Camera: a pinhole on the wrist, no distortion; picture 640 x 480 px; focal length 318.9 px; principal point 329.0 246.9 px. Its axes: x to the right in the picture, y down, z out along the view. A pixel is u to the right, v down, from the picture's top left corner.
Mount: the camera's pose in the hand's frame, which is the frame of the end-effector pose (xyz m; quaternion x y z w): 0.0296 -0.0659 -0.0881 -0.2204 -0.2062 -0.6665 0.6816
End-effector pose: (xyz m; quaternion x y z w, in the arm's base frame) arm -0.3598 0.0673 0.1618 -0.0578 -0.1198 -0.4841 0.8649
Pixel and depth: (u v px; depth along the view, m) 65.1 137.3 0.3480
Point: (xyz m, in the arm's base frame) -0.0984 0.3445 0.1760
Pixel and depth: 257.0 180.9 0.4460
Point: -0.1919 0.3067 0.3637
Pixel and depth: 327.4 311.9 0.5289
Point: -0.1328 0.1492 0.5317
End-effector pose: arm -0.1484 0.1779 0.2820 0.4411 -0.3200 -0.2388 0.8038
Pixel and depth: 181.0 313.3 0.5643
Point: -0.1592 0.1933 0.8251
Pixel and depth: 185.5 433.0 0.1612
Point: -0.0549 0.1392 0.3949
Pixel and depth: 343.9 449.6 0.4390
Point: -0.1162 -0.0986 0.6394
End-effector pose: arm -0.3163 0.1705 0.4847 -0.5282 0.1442 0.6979 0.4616
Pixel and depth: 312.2 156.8 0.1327
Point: -0.3391 0.1710 0.4927
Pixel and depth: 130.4 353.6 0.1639
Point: -0.3988 0.1420 0.3738
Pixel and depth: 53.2 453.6 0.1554
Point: -0.4011 0.1339 0.3177
